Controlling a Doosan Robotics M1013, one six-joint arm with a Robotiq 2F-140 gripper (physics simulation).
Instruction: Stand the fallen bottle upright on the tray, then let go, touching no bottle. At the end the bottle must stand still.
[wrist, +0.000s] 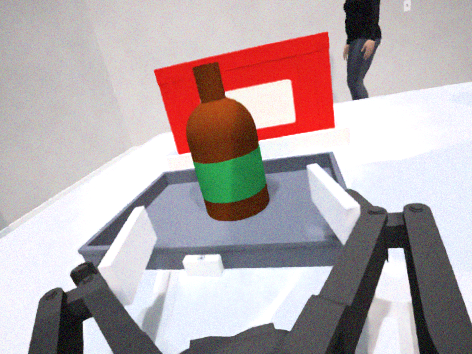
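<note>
A brown bottle with a green label band stands upright on the grey tray. It shows a slight lean to the left in the picture, as does the red panel behind it, so the view itself is tilted. My gripper is open, with its white finger pads wide apart. The pads are nearer the camera than the bottle, to its left and right, and a gap shows between the bottle and each pad. The bottle's whole near side is visible; its far side is hidden.
A red box-like panel with a pale rectangle stands behind the tray. A small white block shows at the tray's near edge, between the fingers. The white table top extends to the right. A person stands in the background at upper right.
</note>
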